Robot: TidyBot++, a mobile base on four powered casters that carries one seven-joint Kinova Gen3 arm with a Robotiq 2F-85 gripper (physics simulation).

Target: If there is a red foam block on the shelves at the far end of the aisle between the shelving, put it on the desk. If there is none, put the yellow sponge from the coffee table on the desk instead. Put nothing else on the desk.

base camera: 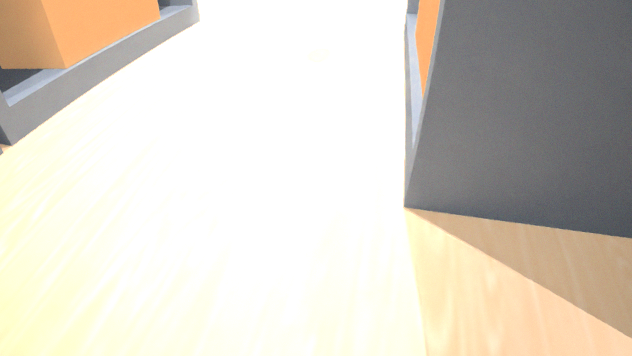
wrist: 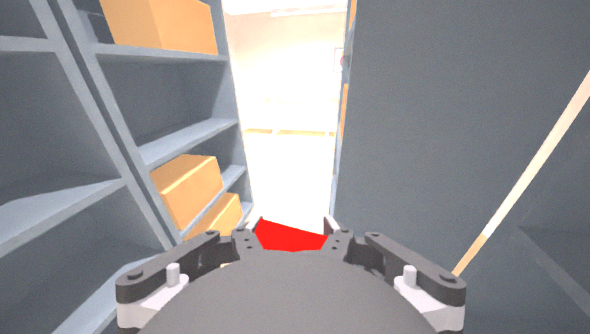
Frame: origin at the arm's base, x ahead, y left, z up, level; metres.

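Seen in the pictures: gripper, between the fingertips: [wrist: 293, 226].
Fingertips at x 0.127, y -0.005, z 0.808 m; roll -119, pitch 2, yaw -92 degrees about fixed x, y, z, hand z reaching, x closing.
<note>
A point is followed by its place in that frame.
My gripper [wrist: 293, 226] @(z 0.808, x 0.127, y -0.005 m) is shut on the red foam block [wrist: 291, 237] @(z 0.833, x 0.095, y -0.004 m), which shows bright red between the two fingertips in the wrist view. The block is held in the air, clear of the shelves; its lower part is hidden behind the gripper body. The grey shelving [base camera: 55, 97] @(z -0.360, x 0.804, y 0.602 m) [wrist: 175, 142] @(z 0.594, x 0.972, y 0.655 m) stands on the left in both views. The desk, the coffee table and the yellow sponge do not show in either view.
A grey shelving side panel [base camera: 520, 110] @(z -0.219, x 0.421, y -0.255 m) [wrist: 450, 115] @(z 0.846, x 0.390, y -0.377 m) stands close on the right. Orange-brown boxes [base camera: 105, 30] [wrist: 190, 187] sit on the left shelves. A brightly lit aisle floor [base camera: 300, 175] @(z -0.396, x 0.526, y 0.000 m) [wrist: 292, 175] @(z -0.396, x 2.156, y -0.031 m) runs ahead between the shelving towards a pale wall [wrist: 287, 55] @(z 1.245, x 4.422, y -0.032 m).
</note>
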